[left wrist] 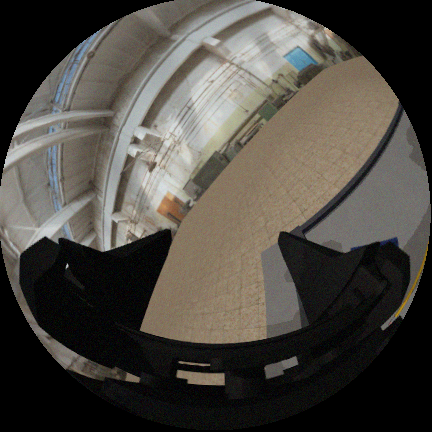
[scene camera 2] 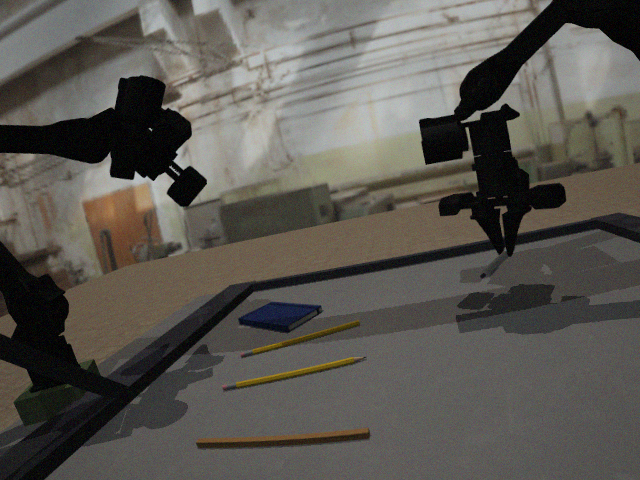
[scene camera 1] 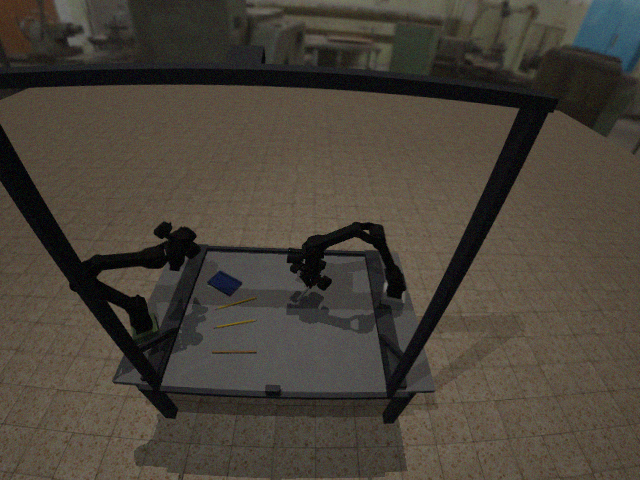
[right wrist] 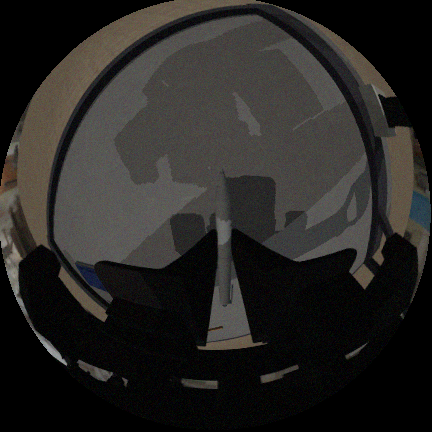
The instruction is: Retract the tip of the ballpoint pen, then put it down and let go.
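Seen in the pictures: left gripper, between the fingertips: (left wrist: 226, 236) (scene camera 2: 171, 167); right gripper, between the fingertips: (scene camera 2: 506, 256) (scene camera 1: 309, 287) (right wrist: 223, 234); left arm's base, origin of its link: (scene camera 1: 143, 325); right arm's base, origin of its link: (scene camera 1: 394, 292).
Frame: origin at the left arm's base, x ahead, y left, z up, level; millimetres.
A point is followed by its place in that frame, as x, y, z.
The grey ballpoint pen (right wrist: 224, 272) @[669, -169, 28] (scene camera 2: 494, 266) @[642, -187, 25] (scene camera 1: 305, 293) @[660, -178, 25] is held tilted above the table by my right gripper (right wrist: 223, 234) @[698, -155, 19] (scene camera 2: 505, 253) @[698, -155, 19] (scene camera 1: 310, 284) @[698, -155, 19], which is shut on its barrel. In the right wrist view its narrow end points up the picture, and the other end, with the clip, lies between the fingers toward the bottom. The pen is dark and small there, so I cannot tell whether its tip is out. My left gripper (left wrist: 226, 236) @[259, 177, 283] is open and empty, raised near the table's left edge, away from the pen.
A blue notebook (scene camera 1: 224, 283) @[377, 88, -28] (scene camera 2: 279, 315) @[378, 78, -28] lies at the left back of the table (scene camera 1: 310, 361) @[540, -440, -40]. Two yellow pencils (scene camera 2: 300, 338) @[383, -42, -34] (scene camera 2: 294, 373) @[346, -143, -35] lie in front of it. An orange-brown stick (scene camera 2: 283, 438) @[301, -266, -33] (scene camera 1: 234, 352) @[295, -265, -35] lies nearer the front. A dark frame post (scene camera 1: 465, 237) @[728, -681, 714] rises at the right.
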